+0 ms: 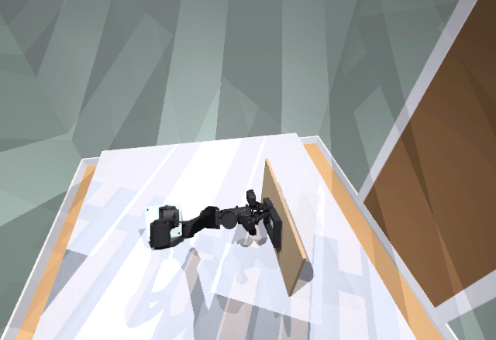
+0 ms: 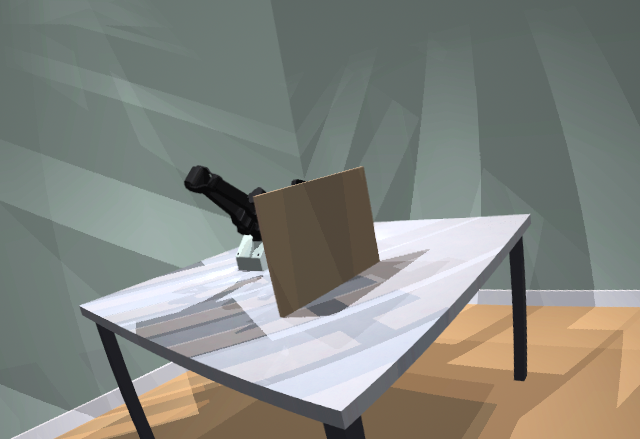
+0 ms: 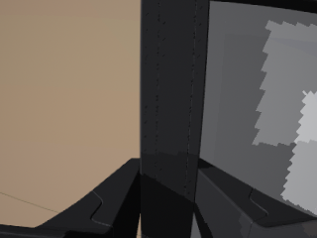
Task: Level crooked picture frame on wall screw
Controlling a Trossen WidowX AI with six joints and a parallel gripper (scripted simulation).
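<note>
Now: gripper tip 5 cm above the dark picture frame and 2 cm to the left of it. The rest, counted from my gripper tip: brown wall board 7 cm below, 2 cm to the right, 2 cm ahead.
</note>
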